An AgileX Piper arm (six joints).
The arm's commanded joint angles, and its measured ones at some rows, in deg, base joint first. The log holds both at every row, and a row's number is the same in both.
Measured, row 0:
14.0 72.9 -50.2 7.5 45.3 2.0
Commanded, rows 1 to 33:
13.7 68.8 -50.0 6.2 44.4 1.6
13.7 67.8 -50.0 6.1 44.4 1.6
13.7 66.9 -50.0 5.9 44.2 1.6
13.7 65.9 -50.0 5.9 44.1 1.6
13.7 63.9 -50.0 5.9 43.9 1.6
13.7 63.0 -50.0 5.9 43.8 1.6
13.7 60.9 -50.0 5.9 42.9 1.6
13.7 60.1 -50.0 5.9 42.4 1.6
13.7 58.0 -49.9 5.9 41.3 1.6
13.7 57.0 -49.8 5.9 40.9 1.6
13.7 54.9 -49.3 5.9 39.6 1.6
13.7 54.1 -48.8 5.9 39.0 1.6
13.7 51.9 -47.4 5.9 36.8 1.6
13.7 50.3 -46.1 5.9 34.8 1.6
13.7 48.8 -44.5 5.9 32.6 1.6
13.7 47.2 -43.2 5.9 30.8 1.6
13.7 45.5 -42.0 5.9 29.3 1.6
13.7 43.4 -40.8 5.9 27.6 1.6
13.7 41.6 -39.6 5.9 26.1 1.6
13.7 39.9 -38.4 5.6 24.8 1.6
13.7 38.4 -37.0 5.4 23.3 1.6
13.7 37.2 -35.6 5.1 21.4 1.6
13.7 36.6 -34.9 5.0 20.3 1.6
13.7 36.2 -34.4 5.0 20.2 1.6
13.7 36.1 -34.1 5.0 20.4 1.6
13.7 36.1 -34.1 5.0 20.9 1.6
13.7 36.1 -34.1 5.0 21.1 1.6
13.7 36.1 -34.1 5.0 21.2 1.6
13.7 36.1 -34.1 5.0 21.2 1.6
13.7 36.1 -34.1 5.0 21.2 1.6
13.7 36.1 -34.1 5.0 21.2 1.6
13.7 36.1 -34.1 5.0 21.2 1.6
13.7 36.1 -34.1 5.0 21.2 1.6
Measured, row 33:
14.0 36.5 -34.4 5.8 21.9 2.0
